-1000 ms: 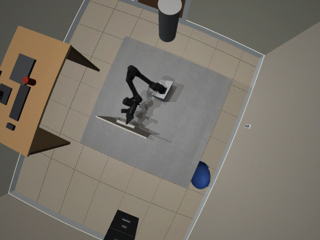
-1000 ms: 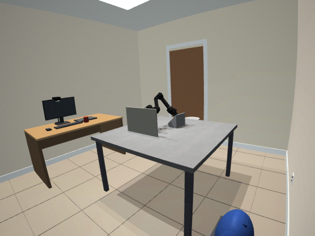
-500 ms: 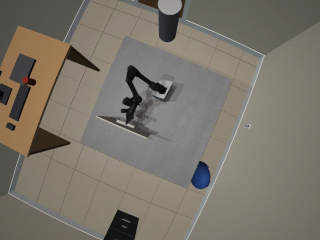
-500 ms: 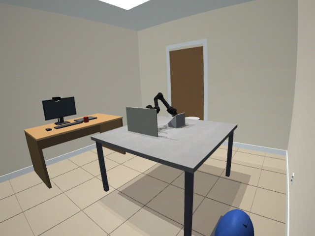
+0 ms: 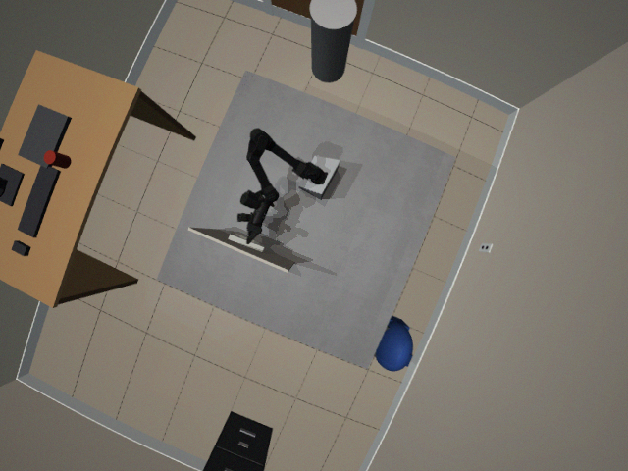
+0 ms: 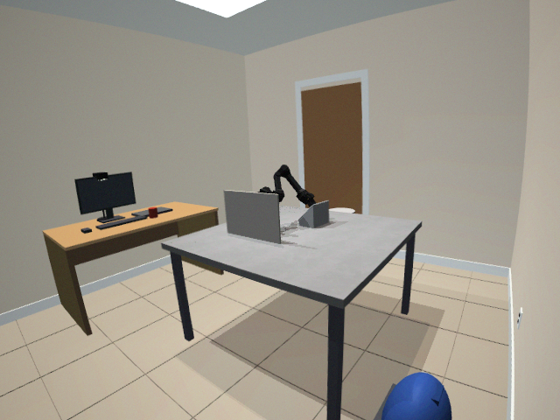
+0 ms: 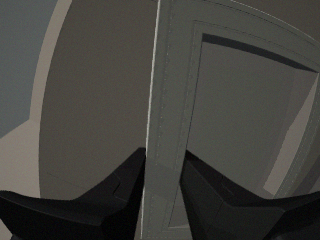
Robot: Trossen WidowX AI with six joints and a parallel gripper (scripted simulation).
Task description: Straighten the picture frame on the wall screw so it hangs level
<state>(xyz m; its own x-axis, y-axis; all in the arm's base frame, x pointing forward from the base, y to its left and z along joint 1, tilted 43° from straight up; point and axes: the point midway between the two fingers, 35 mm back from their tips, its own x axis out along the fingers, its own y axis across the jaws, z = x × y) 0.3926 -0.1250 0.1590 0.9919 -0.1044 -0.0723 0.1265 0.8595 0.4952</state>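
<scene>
The pale picture frame is 50 mm below my gripper tip, 20 mm to the right of it and 10 mm ahead of it. From my gripper tip the other things lie so: wall panel (60 mm below, 20 mm ahead, 10 mm to the right).
</scene>
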